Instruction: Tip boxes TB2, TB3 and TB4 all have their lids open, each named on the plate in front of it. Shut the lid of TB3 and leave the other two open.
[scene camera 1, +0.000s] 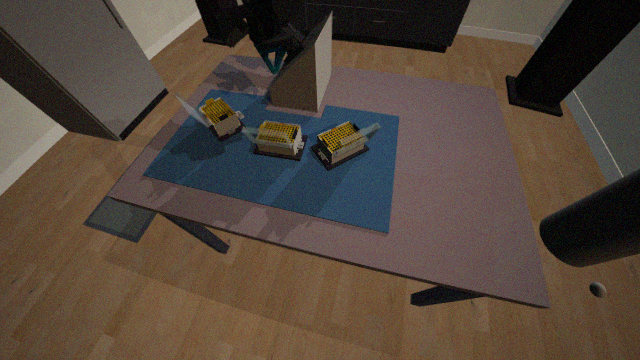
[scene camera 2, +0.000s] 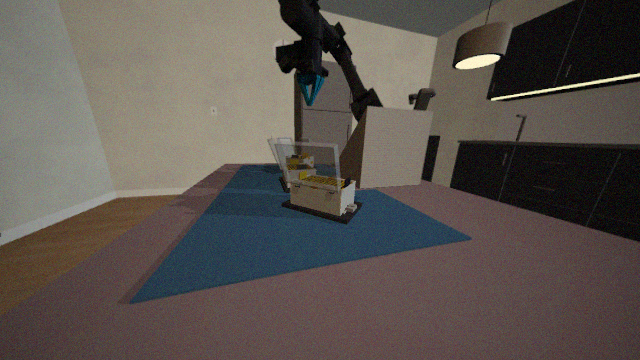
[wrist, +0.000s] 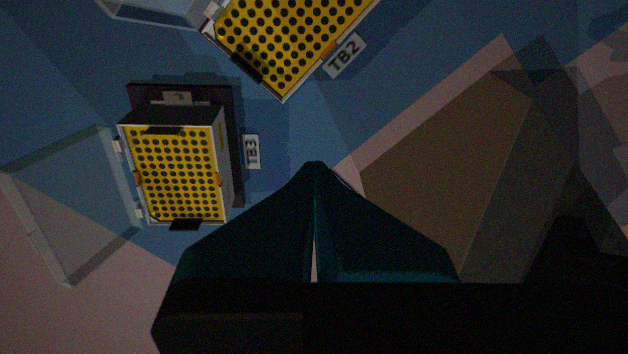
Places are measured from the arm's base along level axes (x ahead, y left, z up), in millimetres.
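Pixels of known places: gripper, fingertip midpoint: (scene camera 1: 275, 73) (scene camera 2: 309, 105) (wrist: 314, 175); arm's base, origin of the base link: (scene camera 1: 299, 49) (scene camera 2: 380, 136).
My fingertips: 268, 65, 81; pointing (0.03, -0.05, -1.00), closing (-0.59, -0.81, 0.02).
Note:
For each thing: its top centre in the pictures, then the offset to it from my fingertips, as dx, dy, dz. Level surfaces: height alone.
- TB3, middle of its top: (wrist: 172, 187) (scene camera 2: 323, 174) (scene camera 1: 341, 133) -18, +179, -167
- TB4, middle of its top: (scene camera 1: 215, 107) +14, -259, -167
- blue mat, its level: dz -241
- pinkish table, its level: dz -244
TB3 (scene camera 1: 340, 138) (scene camera 2: 312, 198) (wrist: 175, 175) is the rightmost box in scene camera 1 and the nearest in scene camera 2. Its clear lid (scene camera 1: 372, 131) (scene camera 2: 315, 159) (wrist: 75, 200) stands open, leaning away from the arm. Its plate (wrist: 251, 151) reads TB3 in the wrist view. TB2 (scene camera 1: 279, 131) (wrist: 295, 35) is the middle box, its lid (scene camera 1: 248, 132) (wrist: 150, 12) open. TB4 (scene camera 1: 218, 111) is the leftmost box, its lid (scene camera 1: 187, 107) open; its plate is not readable. My gripper (scene camera 1: 274, 69) (scene camera 2: 310, 103) (wrist: 314, 175) is shut and empty, high above the boxes and touching none.
The boxes stand on a blue mat (scene camera 1: 350, 200) (scene camera 2: 240, 250) on the pinkish table (scene camera 1: 450, 200) (scene camera 2: 400, 300). The arm's tall pedestal (scene camera 1: 300, 80) (scene camera 2: 395, 150) (wrist: 440, 150) rises behind TB2, close to the mat. TB2 and TB3 stand near each other, angled differently.

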